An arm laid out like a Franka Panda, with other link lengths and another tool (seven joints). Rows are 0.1 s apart.
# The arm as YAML. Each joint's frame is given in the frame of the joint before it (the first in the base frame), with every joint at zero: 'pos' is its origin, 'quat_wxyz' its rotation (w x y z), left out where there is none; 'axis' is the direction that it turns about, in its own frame. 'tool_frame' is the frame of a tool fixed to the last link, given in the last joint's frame.
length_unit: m
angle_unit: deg
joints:
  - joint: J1
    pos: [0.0, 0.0, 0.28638]
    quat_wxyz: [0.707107, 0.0, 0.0, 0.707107]
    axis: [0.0, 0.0, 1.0]
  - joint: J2
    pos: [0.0, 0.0, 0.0]
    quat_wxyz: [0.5, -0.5, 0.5, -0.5]
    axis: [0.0, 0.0, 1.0]
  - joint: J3
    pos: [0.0, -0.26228, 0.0]
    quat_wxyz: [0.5, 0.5, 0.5, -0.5]
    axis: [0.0, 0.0, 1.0]
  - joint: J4
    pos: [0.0, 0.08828, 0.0]
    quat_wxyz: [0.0, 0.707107, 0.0, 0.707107]
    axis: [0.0, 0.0, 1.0]
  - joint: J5
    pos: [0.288, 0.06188, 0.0]
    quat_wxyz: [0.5, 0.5, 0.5, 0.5]
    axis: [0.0, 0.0, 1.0]
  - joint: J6
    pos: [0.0, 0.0, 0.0]
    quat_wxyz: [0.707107, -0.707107, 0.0, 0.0]
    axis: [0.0, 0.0, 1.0]
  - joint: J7
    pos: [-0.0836, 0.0, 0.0]
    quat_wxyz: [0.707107, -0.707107, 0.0, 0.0]
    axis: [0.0, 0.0, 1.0]
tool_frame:
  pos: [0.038, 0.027, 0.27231]
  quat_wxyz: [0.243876, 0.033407, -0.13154, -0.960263]
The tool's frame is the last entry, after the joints.
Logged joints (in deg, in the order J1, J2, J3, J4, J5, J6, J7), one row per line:
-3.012, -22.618, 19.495, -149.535, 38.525, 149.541, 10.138
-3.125, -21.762, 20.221, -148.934, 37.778, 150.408, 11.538
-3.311, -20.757, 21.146, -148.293, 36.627, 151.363, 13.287
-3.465, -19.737, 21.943, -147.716, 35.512, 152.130, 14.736
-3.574, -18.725, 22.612, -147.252, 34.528, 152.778, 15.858
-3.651, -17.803, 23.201, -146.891, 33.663, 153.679, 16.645
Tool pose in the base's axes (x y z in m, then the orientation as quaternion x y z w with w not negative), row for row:
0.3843, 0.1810, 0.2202, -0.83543, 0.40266, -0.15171, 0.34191
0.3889, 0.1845, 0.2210, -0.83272, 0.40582, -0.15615, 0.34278
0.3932, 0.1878, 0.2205, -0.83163, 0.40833, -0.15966, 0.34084
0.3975, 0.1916, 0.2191, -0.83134, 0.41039, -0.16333, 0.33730
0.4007, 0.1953, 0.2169, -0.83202, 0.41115, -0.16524, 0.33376
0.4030, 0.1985, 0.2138, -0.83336, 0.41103, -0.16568, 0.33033
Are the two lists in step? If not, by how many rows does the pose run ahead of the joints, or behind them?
The pose runs 1 row behind the joints: the pose in row i belongs to the joints in row i - 1.
